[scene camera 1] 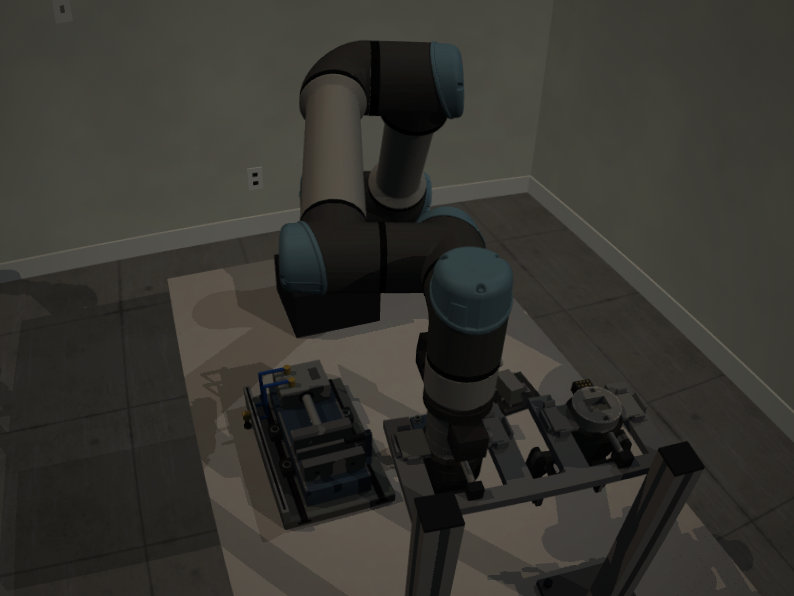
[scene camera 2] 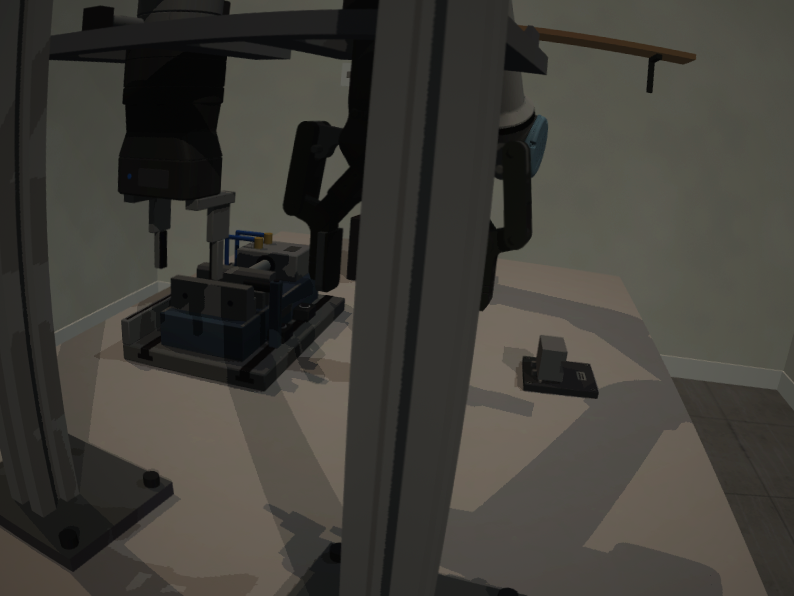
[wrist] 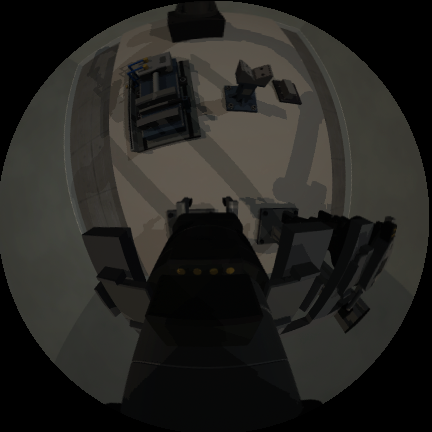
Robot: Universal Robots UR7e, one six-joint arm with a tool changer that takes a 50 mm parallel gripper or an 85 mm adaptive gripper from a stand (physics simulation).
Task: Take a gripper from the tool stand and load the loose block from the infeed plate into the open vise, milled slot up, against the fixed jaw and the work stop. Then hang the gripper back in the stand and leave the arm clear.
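Places are measured from the arm's base along level axes (x ahead, y left, z up), in metres.
Pixels of known places: hand, tool point: (scene camera 2: 179,16).
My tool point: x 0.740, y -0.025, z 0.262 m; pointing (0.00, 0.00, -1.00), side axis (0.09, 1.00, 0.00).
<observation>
Behind a point stands the place of what it marks.
The arm's wrist is at the left bay of the tool stand (scene camera 1: 545,491) @[x 0.840, y 0.044, z 0.243 m] (scene camera 2: 423,320) @[x 0.894, y 0.201, z 0.122 m]. My parallel gripper (scene camera 2: 189,261) (wrist: 209,202) hangs below it between the bay's side plates, fingers apart and empty. The fingertips are hidden in scene camera 1. The loose block (scene camera 1: 511,386) @[x 0.411, y 0.256, z -0.052 m] (scene camera 2: 551,357) @[x 0.423, y 0.261, z -0.060 m] (wrist: 287,88) @[x 0.405, y 0.250, z -0.054 m] stands on the dark infeed plate (scene camera 2: 580,379) @[x 0.398, y 0.303, z -0.091 m] (wrist: 295,100) @[x 0.424, y 0.300, z -0.091 m], far from the gripper; its slot cannot be made out. The open vise (scene camera 1: 333,493) @[x 0.553, y -0.125, z -0.060 m] (scene camera 2: 213,336) @[x 0.551, y -0.097, z -0.055 m] (wrist: 160,126) @[x 0.538, y -0.118, z -0.039 m] stands beside the stand. Its fixed jaw (scene camera 2: 211,296) @[x 0.532, y -0.111, z -0.017 m] has two holes, with no block visible between the jaws.
A second, adaptive gripper hangs in the stand's right bay, its round coupling (scene camera 1: 596,408) @[x 0.752, y 0.160, z 0.249 m] upward. A V-shaped holder (wrist: 245,92) @[x 0.462, y 0.099, z -0.034 m] on a blue base (wrist: 233,104) @[x 0.473, y 0.076, z -0.089 m] stands between vise and infeed plate. The stand's posts (scene camera 1: 436,545) @[x 0.861, y -0.088, z 0.232 m] rise in front. A wooden shelf (scene camera 2: 609,43) shows behind.
</observation>
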